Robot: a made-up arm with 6 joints.
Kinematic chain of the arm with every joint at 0, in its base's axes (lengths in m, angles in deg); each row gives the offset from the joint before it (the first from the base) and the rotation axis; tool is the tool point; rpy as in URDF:
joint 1: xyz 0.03 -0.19 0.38 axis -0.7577 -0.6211 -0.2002
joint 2: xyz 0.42 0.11 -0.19 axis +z
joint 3: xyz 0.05 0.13 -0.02 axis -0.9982 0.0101 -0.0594
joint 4: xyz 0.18 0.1 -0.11 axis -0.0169 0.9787 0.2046
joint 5: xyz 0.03 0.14 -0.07 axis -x
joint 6: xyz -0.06 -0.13 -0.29 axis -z
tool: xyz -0.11 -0.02 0 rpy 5.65 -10.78 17.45
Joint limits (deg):
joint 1: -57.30..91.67
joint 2: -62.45..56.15
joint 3: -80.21..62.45
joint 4: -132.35..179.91
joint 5: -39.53..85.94
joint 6: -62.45..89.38
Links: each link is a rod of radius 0.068 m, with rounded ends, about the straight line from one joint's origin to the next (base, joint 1, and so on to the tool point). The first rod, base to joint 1, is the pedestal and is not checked.
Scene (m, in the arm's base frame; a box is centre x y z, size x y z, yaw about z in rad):
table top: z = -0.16
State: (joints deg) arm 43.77 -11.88 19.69 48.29 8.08 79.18
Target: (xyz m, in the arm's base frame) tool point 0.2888 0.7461 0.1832
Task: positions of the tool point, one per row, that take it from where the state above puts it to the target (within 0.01 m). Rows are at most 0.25 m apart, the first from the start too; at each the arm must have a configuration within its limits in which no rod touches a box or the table.
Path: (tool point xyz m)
1: 0.6078 -0.0609 -0.0293
2: 0.5647 0.1135 0.0051
3: 0.5222 0.2316 0.1042
4: 0.4884 0.2747 0.2305
5: 0.4636 0.2457 0.3442
6: 0.4507 0.3637 0.2999
7: 0.4226 0.4749 0.2573
8: 0.3824 0.5765 0.2209
9: 0.3357 0.6671 0.1947
10: 0.2888 0.7461 0.1832

